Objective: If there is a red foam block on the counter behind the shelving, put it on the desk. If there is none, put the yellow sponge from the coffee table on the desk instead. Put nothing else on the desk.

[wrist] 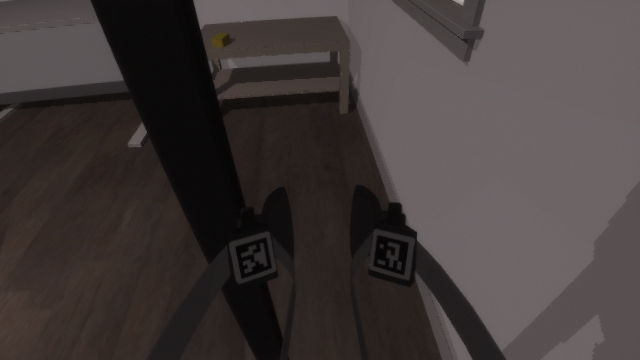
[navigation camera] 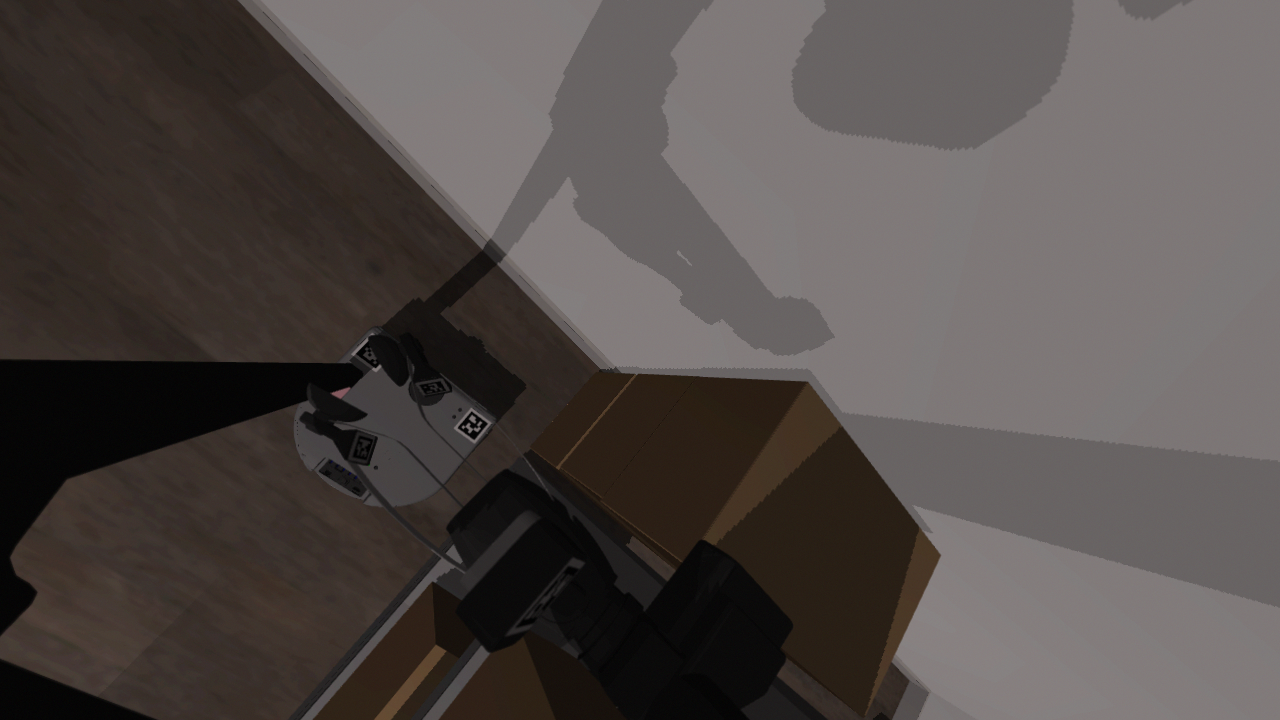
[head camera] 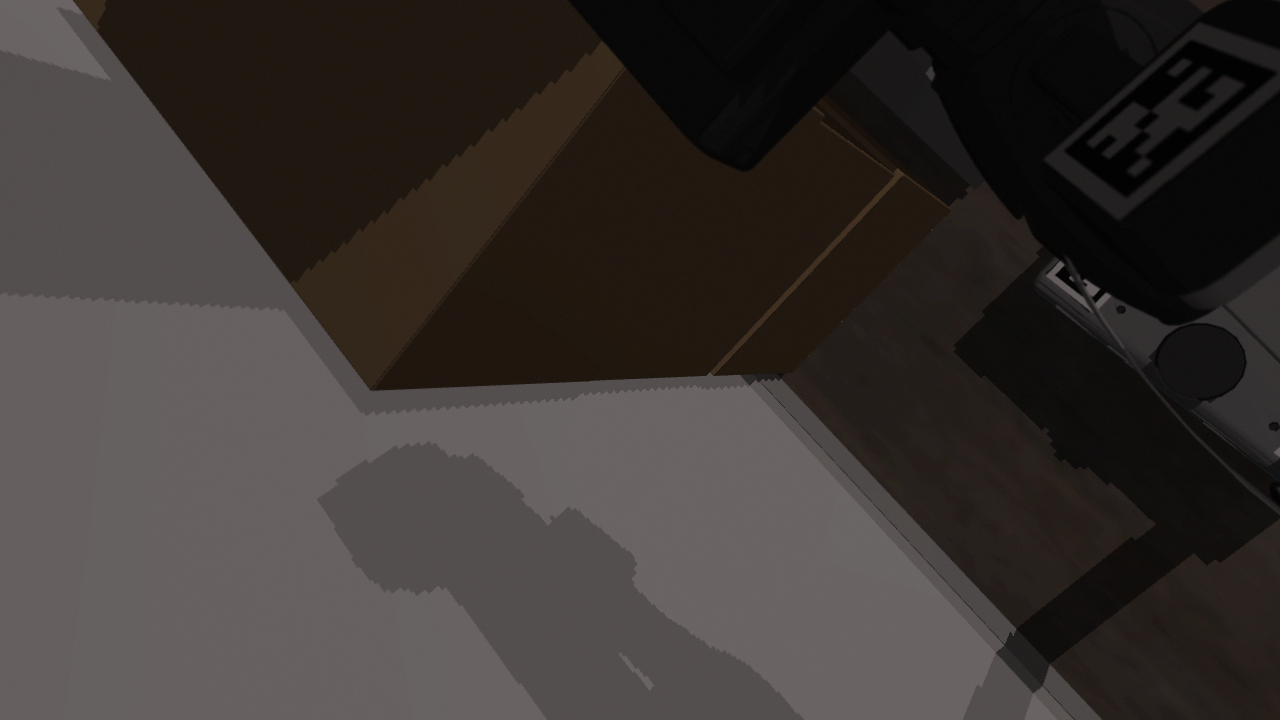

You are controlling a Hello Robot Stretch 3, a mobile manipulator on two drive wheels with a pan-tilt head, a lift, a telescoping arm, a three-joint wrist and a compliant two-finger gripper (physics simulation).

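Places are measured from the robot's base along level axes (x ahead, y left, z up), in millimetres.
Where they show: gripper, fingertip midpoint: (wrist: 321,211) (navigation camera: 345,361); robot's base at its link origin: (head camera: 1196,358).
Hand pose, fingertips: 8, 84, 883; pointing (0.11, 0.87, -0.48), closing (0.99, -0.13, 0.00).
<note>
Each offset is from my fingertips to the top centre of the thing, as dx, dy, dz. "spot": to the spot under its first point. Level surfaces: height alone.
My gripper (navigation camera: 365,380) (wrist: 321,211) is open, with no object between its fingers. In the navigation camera view it hangs above my base. The yellow sponge {-318, +1736, -388} (wrist: 220,40) sits on the left part of the coffee table {dz -433} (wrist: 290,34), far ahead at the top of the wrist view. A white foot (wrist: 138,136) on the floor at the left may belong to the desk, whose top I cannot make out for sure. No red foam block and no counter can be made out.
Brown box-like panels {spot: +204, -410, -156} (head camera: 554,268) (navigation camera: 760,420), perhaps part of the shelving, stand against the pale wall (head camera: 223,537) (navigation camera: 1118,268) (wrist: 500,125) close to my arm. My black mast (wrist: 175,100) crosses the wrist view. A small pink patch (navigation camera: 341,392) shows by my base (navigation camera: 402,465).
</note>
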